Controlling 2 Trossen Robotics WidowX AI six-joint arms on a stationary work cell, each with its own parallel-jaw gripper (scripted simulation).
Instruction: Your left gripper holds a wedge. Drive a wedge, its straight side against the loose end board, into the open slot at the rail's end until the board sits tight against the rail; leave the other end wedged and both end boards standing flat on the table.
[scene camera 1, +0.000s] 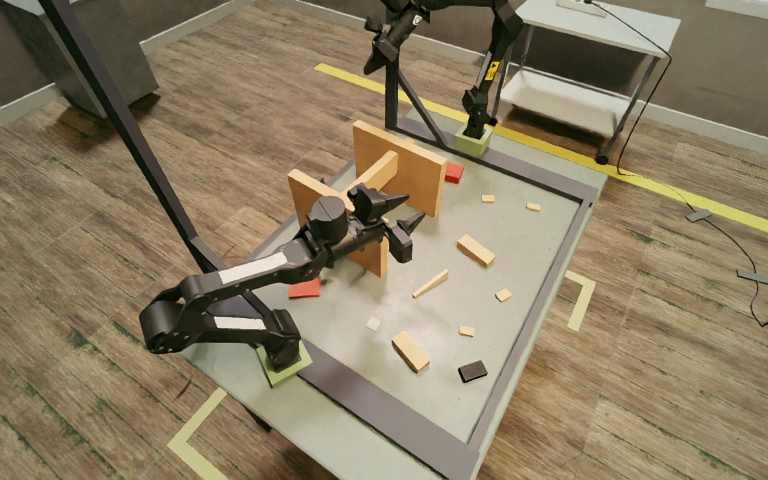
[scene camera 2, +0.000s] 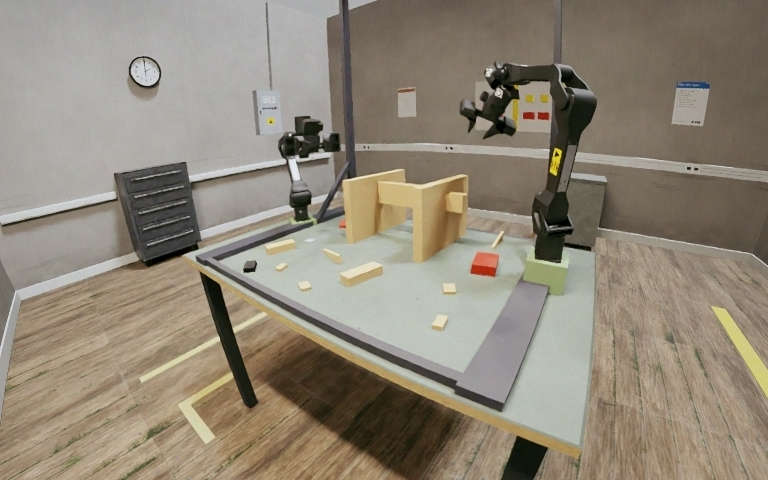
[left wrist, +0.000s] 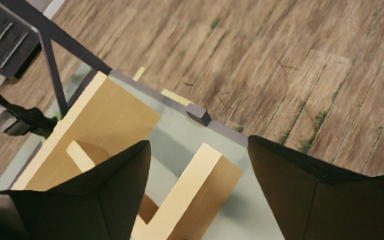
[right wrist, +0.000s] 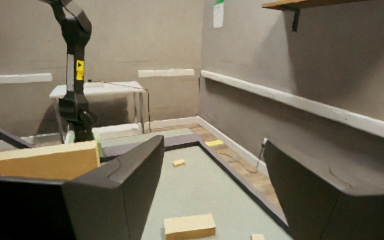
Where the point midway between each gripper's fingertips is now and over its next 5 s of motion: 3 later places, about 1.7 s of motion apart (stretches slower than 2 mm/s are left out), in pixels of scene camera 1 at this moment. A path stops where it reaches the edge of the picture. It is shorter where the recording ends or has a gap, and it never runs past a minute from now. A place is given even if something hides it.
My left gripper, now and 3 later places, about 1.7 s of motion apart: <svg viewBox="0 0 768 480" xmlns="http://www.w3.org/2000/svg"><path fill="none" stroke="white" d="M364 72L382 112L403 133L409 144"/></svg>
My right gripper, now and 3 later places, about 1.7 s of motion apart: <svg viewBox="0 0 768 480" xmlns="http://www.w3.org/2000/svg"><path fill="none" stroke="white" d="M416 204L389 197L353 196L347 205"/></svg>
